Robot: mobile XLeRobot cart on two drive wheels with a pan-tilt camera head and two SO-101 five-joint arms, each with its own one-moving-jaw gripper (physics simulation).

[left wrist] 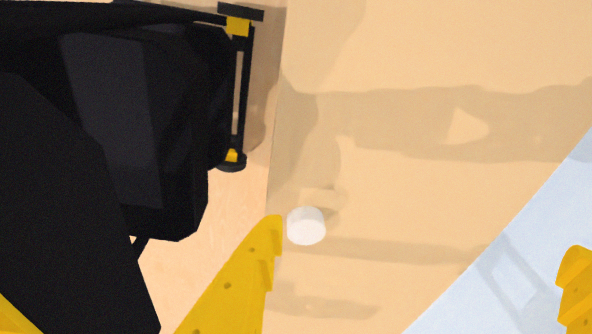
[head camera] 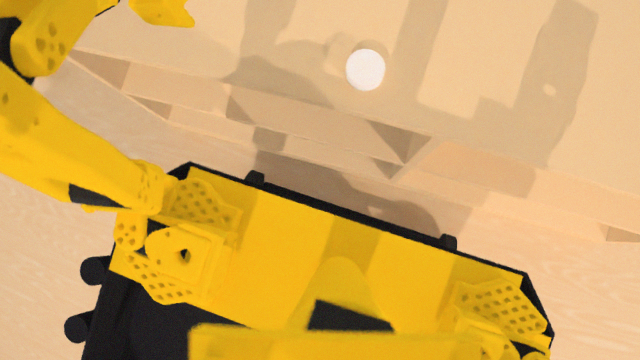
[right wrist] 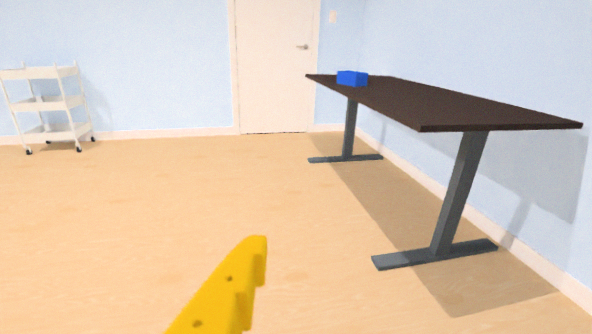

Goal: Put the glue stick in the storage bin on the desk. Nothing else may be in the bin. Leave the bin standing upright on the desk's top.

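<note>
The blue storage bin stands upright on the far part of the dark brown desk in the right wrist view; its inside is hidden. The glue stick does not show in the head, left wrist or right wrist view. My left gripper is open with nothing between its widely spread jaws, above a pale wooden surface; part of a jaw shows at the top left of the head view. My right gripper is fully open: its notched fixed jaw shows and its moving jaw is out of the picture. It is far from the bin.
A white round cylinder stands on the pale wooden top of a shelf unit, close to the cart's front edge. Grey desk legs stand at the right. A white trolley and a door are farther back.
</note>
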